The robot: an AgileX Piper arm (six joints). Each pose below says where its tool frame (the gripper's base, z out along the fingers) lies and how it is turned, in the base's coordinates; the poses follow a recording.
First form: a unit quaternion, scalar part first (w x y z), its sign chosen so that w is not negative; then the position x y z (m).
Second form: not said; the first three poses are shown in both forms.
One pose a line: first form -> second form
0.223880 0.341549 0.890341 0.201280 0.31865 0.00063 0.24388 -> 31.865 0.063 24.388 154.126 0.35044 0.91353 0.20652
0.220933 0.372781 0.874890 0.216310 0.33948 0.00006 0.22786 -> 33.948 0.006 22.786 154.472 0.38223 0.89706 0.22179
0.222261 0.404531 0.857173 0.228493 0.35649 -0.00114 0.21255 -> 35.649 -0.114 21.255 154.316 0.41491 0.87916 0.23435
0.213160 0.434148 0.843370 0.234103 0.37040 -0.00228 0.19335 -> 37.040 -0.228 19.335 155.385 0.44436 0.86321 0.23961
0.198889 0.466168 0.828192 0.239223 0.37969 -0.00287 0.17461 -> 37.969 -0.287 17.461 157.056 0.47567 0.84508 0.24410
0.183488 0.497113 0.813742 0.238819 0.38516 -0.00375 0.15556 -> 38.516 -0.375 15.556 158.854 0.50570 0.82780 0.24294
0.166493 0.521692 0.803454 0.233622 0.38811 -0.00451 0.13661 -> 38.811 -0.451 13.661 160.832 0.52908 0.81483 0.23693
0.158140 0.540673 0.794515 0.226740 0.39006 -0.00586 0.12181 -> 39.006 -0.586 12.181 161.802 0.54756 0.80464 0.22963
